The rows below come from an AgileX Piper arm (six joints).
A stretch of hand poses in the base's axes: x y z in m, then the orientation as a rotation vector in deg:
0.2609 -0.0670 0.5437 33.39 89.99 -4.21
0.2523 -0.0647 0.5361 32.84 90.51 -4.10
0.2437 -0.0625 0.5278 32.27 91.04 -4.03
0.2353 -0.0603 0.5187 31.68 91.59 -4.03
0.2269 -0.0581 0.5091 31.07 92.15 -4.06
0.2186 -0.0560 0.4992 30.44 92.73 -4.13
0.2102 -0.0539 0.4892 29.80 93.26 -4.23
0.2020 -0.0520 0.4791 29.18 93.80 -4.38
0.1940 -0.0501 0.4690 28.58 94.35 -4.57
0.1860 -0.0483 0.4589 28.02 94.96 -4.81
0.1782 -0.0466 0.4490 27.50 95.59 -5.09
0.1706 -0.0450 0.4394 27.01 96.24 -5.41
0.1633 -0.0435 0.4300 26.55 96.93 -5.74
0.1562 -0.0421 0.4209 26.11 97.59 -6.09
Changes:
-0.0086 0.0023 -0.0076 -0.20 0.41 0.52
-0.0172 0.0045 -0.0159 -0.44 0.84 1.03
-0.0256 0.0067 -0.0250 -0.72 1.31 1.51
-0.0340 0.0089 -0.0346 -1.04 1.79 1.99
-0.0423 0.0110 -0.0445 -1.39 2.30 2.46
-0.0507 0.0131 -0.0545 -1.76 2.77 2.91
-0.0589 0.0150 -0.0646 -2.16 3.27 3.31
-0.0669 0.0169 -0.0747 -2.56 3.80 3.69
-0.0749 0.0187 -0.0848 -2.95 4.39 4.02
-0.0827 0.0204 -0.0947 -3.34 5.02 4.30
-0.0903 0.0220 -0.1043 -3.72 5.68 4.54
-0.0976 0.0235 -0.1137 -4.09 6.39 4.77
-0.1047 0.0249 -0.1228 -4.45 7.08 4.97

